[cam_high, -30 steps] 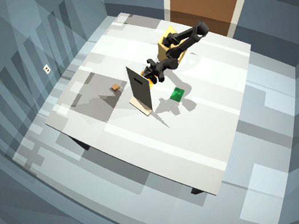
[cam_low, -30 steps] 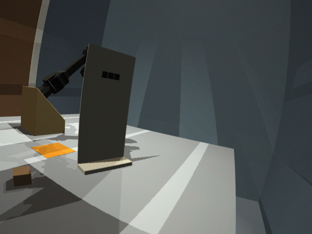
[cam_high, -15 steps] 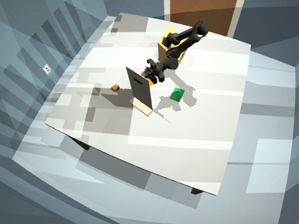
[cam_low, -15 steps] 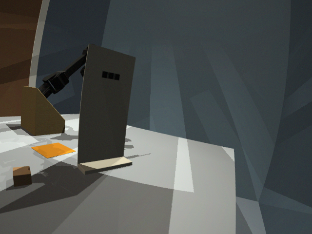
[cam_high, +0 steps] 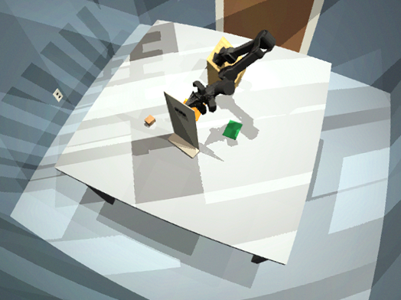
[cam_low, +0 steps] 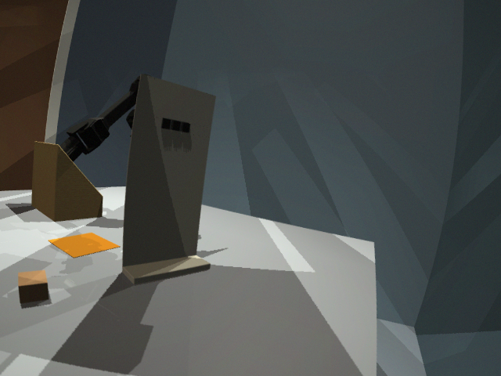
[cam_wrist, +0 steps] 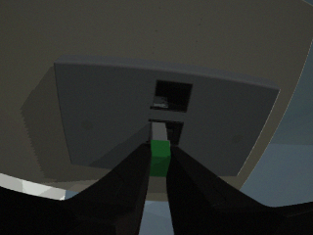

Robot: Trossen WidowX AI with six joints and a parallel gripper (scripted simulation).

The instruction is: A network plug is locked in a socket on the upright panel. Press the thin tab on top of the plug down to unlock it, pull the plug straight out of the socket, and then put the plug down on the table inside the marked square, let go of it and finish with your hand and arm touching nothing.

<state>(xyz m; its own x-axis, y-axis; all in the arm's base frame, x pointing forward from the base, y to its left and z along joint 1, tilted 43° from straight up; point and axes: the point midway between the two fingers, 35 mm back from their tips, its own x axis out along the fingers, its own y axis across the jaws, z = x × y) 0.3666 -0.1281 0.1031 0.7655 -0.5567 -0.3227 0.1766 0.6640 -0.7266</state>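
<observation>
Right now my gripper tip is 180 mm past the orange square, 40 mm to the left of it and 270 mm above it. The rest, counted from my gripper tip: grey panel: 30 mm ahead, 10 mm to the right, 110 mm below; then network plug: 10 mm ahead.
</observation>
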